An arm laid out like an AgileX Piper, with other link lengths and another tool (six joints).
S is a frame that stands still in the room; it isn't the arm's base.
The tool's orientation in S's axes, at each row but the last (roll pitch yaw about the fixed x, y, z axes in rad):
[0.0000, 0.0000, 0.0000]
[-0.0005, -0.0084, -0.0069]
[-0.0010, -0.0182, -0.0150]
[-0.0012, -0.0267, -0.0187]
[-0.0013, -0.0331, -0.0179]
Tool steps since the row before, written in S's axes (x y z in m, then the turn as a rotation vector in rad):
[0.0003, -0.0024, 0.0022, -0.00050, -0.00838, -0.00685]
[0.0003, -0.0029, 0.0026, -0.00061, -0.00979, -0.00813]
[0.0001, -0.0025, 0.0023, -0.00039, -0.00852, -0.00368]
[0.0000, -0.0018, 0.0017, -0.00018, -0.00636, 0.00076]
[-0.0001, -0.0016, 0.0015, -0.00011, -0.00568, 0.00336]
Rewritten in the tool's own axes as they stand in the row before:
[0.0003, -0.0024, 0.0022, -0.00050, -0.00838, -0.00685]
[0.0003, -0.0029, 0.0026, -0.00061, -0.00979, -0.00813]
[0.0002, -0.0025, 0.0023, -0.00033, -0.00852, -0.00368]
[0.0001, -0.0018, 0.0017, -0.00004, -0.00636, 0.00075]
[0.0000, -0.0016, 0.0015, 0.00010, -0.00569, 0.00335]

